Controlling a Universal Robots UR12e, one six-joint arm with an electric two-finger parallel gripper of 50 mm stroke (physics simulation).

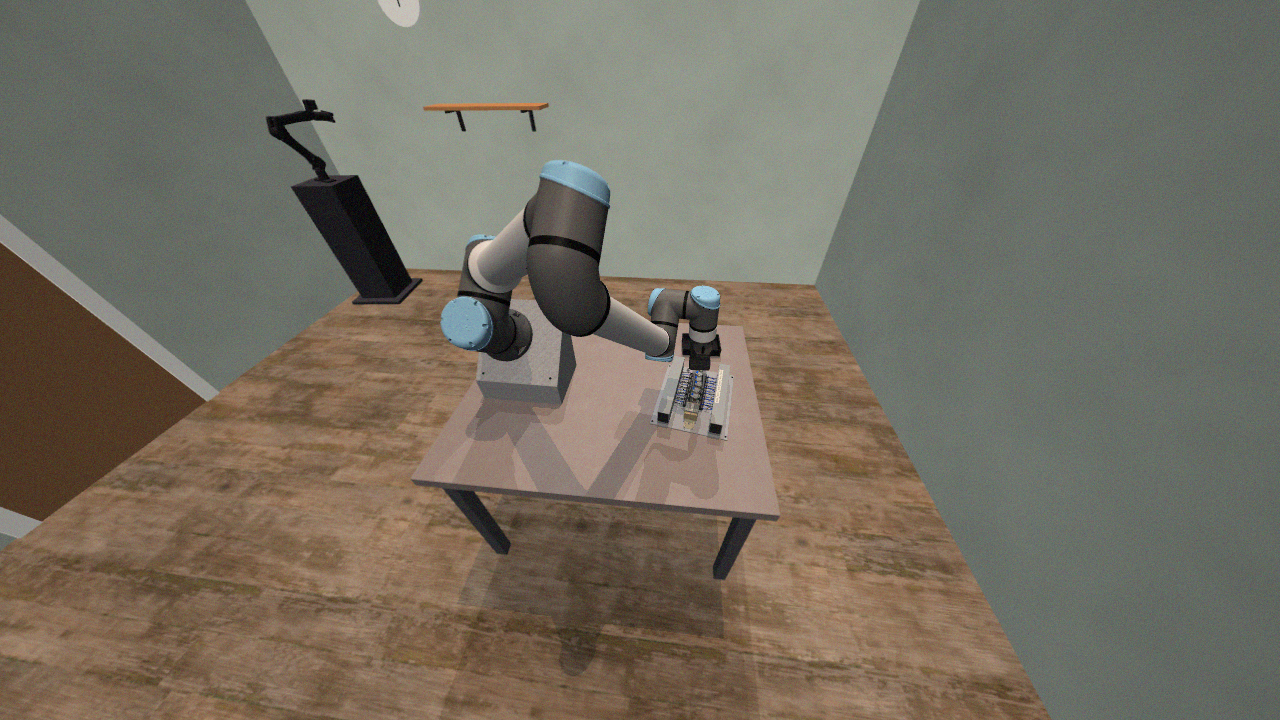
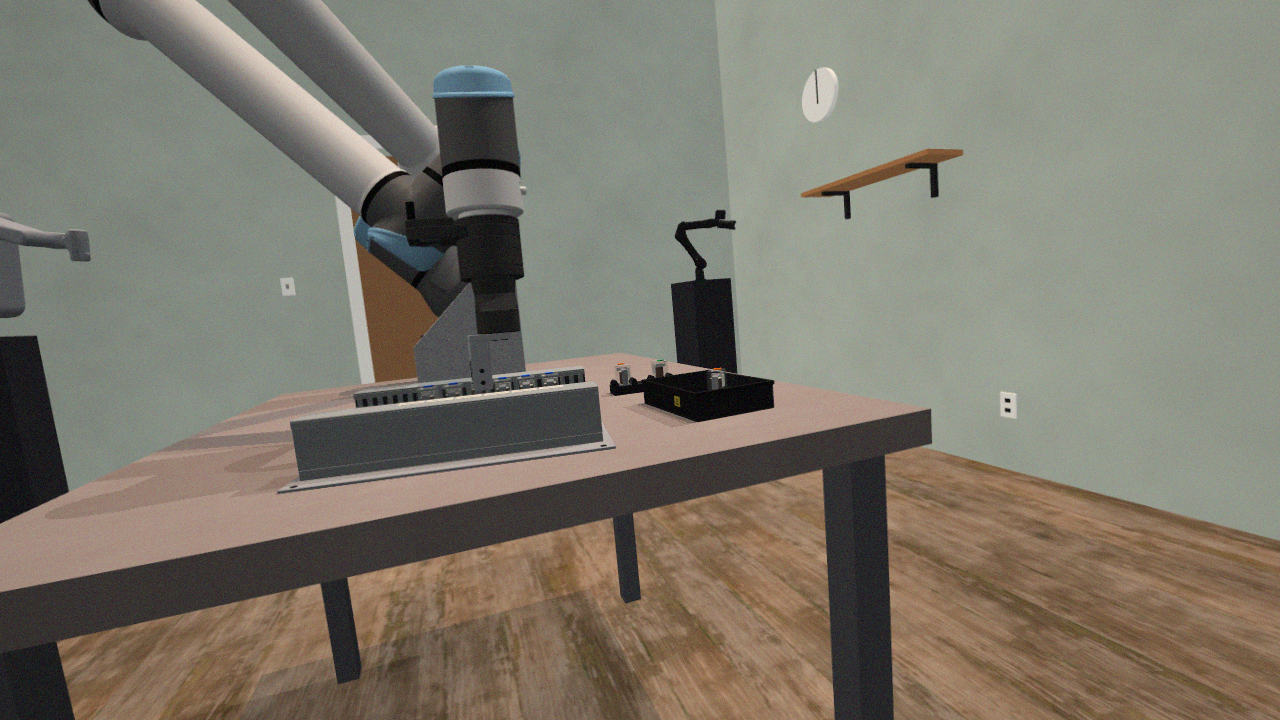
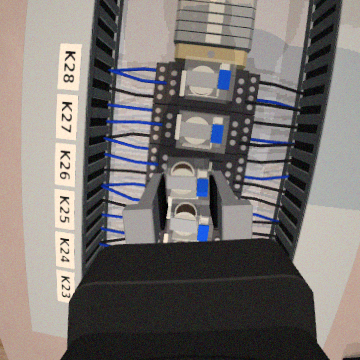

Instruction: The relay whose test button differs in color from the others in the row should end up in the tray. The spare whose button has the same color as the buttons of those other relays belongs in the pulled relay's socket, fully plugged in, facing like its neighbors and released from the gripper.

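Places are measured from the arm's base along level axes (x ahead, y left, z up), in metres.
Pixels of known places: gripper, fingertip midpoint: (image 1: 698, 383) (image 2: 482, 388) (image 3: 187, 189); arm's base at its link origin: (image 1: 507, 335).
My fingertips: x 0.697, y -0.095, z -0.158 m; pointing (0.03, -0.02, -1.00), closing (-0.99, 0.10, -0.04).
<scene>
Ahead of a thing's pixels: the offset from my fingertips to its top centre.
My gripper (image 1: 699, 365) (image 2: 483, 380) (image 3: 187, 189) points down over the relay row, its fingers shut on a clear-cased relay with a blue button. Two blue-button relays {0.005 m right, 0.001 m back, 0.013 m up} (image 3: 188, 182) {0.023 m left, 0.002 m ahead, 0.010 m up} (image 3: 188, 224) show at the fingers; which one is clamped is hard to tell. It stands upright in line with its neighbors; its base and seating depth are hidden. Two more blue-button relays {0.061 m right, 0.021 m back, 0.010 m up} (image 3: 206, 80) {0.033 m right, 0.013 m back, 0.010 m up} (image 3: 201, 131) sit in sockets by K28 and K27, facing the same way. A relay {0.303 m left, 0.049 m ahead, 0.013 m down} (image 2: 716, 379) with a reddish top stands in the black tray {0.280 m left, 0.050 m ahead, 0.025 m down} (image 2: 735, 403). Spares with orange {0.249 m left, 0.147 m back, 0.011 m down} (image 2: 622, 375) and green {0.312 m left, 0.136 m back, 0.011 m down} (image 2: 659, 368) tops stand behind it.
Slotted wire ducts {0.043 m right, 0.077 m ahead, 0.003 m up} (image 3: 102, 100) {0.005 m left, 0.096 m back, 0.003 m up} (image 3: 320, 100) run along both sides of the row, with blue and black wires between. The panel's tall grey side wall (image 2: 447, 436) stands at the table's near side. A ribbed grey block {0.093 m right, 0.030 m back, 0.013 m down} (image 3: 215, 25) adjoins the K28 end. A black spare holder {0.280 m left, 0.142 m back, 0.037 m down} (image 2: 626, 387) stands beside the tray.
</scene>
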